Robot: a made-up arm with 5 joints.
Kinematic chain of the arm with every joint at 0, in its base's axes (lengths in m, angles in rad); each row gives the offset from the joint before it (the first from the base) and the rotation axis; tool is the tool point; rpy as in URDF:
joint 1: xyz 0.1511 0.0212 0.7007 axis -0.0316 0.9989 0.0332
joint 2: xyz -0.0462 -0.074 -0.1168 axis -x
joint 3: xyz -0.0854 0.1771 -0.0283 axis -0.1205 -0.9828 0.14
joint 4: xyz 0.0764 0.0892 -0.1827 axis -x
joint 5: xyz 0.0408 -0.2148 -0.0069 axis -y
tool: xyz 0.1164 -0.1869 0.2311 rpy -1.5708 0 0
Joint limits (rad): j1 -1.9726..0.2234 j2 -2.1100..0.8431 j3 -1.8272..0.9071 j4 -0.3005..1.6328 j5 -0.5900..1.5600
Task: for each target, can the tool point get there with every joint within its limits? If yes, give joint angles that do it. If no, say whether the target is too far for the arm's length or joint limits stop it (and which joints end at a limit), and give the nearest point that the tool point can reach.
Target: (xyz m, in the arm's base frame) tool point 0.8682 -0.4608 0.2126
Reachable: no: joint limits stop it (at a limit: joint 4, joint 5) | nearest point 0.6294 -0.2815 0.3754 | short by 0.340 m
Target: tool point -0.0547 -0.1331 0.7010
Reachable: yes | joints -0.1401 -0.7613 -0.0916 0.6621 1.3731
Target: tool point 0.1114 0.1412 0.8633
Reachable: yes | joints -1.5944 -0.4437 -1.3076 1.1670 0.9435
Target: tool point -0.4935 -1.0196 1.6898
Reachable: no: too far | nearest point -0.0625 -0.4459 1.0303 | short by 0.975 m
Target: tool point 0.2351 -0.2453 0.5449
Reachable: yes | joints -1.2179 -1.8319 0.0106 0.5257 0.8074
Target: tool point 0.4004 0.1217 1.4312
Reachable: no: joint limits stop it (at a limit: joint 1, joint 2, joint 4, joint 5) | nearest point 0.4385 0.1068 1.1476 | short by 0.287 m
